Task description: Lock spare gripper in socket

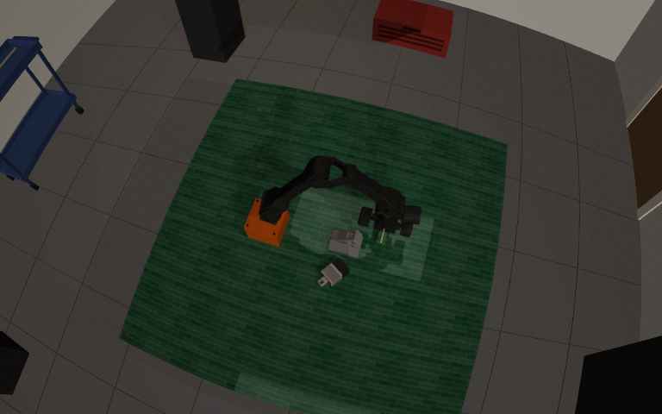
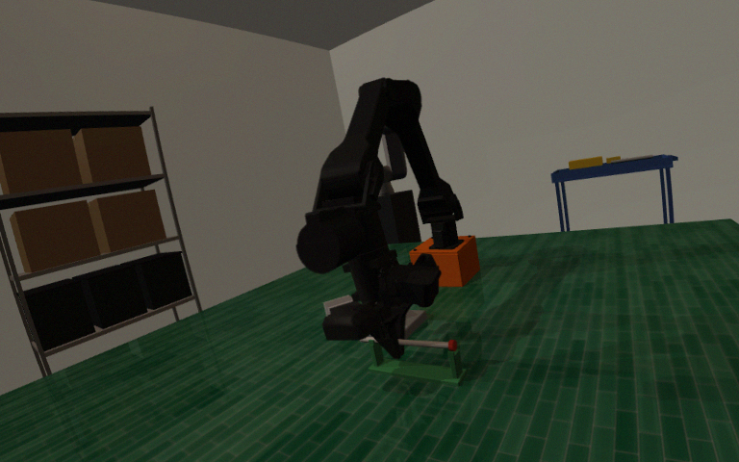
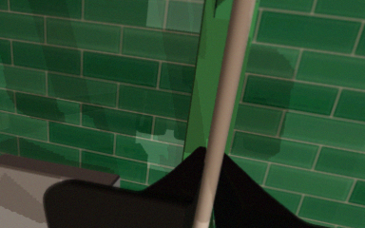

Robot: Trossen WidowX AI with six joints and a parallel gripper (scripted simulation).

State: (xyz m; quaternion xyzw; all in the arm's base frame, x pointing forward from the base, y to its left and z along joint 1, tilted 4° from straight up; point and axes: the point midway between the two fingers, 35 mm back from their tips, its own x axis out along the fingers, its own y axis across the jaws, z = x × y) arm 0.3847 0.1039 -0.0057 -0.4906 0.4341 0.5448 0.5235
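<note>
Right now the green cradle is 2 cm to the left of my gripper tip. Round my gripper tip: grey mount: 10 cm behind, 9 cm to the right, 3 cm above; spare gripper: 12 cm behind, 22 cm to the right.
</note>
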